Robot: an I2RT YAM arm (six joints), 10 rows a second.
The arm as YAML. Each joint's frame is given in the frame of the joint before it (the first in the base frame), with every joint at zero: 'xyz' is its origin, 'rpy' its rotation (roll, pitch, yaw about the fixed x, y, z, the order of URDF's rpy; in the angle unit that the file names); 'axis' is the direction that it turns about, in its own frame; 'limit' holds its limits. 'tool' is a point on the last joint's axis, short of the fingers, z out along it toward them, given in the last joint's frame.
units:
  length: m
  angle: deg
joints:
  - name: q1
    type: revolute
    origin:
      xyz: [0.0, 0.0, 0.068]
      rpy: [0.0, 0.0, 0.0]
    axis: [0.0, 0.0, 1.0]
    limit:
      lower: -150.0
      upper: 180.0
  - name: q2
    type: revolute
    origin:
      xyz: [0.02, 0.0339, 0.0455]
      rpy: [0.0, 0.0, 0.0]
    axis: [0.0, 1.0, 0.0]
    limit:
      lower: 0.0
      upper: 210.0
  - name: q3
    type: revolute
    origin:
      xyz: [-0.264, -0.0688, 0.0]
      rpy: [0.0, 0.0, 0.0]
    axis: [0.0, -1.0, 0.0]
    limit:
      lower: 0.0
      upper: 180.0
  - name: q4
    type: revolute
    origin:
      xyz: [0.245, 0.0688, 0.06]
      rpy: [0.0, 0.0, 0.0]
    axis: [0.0, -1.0, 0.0]
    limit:
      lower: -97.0
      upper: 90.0
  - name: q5
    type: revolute
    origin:
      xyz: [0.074, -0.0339, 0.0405]
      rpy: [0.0, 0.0, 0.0]
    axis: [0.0, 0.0, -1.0]
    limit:
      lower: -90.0
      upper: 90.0
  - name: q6
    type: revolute
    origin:
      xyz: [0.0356, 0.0, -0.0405]
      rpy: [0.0, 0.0, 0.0]
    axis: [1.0, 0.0, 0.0]
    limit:
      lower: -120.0
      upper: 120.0
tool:
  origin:
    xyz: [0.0, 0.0, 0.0]
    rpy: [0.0, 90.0, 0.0]
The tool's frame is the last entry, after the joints.
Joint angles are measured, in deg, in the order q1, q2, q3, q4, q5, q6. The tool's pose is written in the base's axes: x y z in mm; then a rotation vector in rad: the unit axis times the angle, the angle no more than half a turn. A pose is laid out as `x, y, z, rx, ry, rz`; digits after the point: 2 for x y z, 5 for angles.
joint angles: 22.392, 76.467, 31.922, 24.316, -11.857, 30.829
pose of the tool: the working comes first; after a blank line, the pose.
Where each joint sits with the arm in this pose, in the base's axes (m; each line is computed from the numbers above, not from the rounded line before):
q1: 0.0000 0.0000 0.0680
q2: 0.0056 0.0390 0.1135
q3: -0.0253 -0.0482 0.3702
q4: 0.1488 0.0980 0.2411
q5: 0.2389 0.0984 0.2535
q6: 0.2534 0.1123 0.2034
the tool: 0.2534 0.1123 0.2034

253.37, 112.30, 203.44, 0.00271, 2.00406, 0.80982
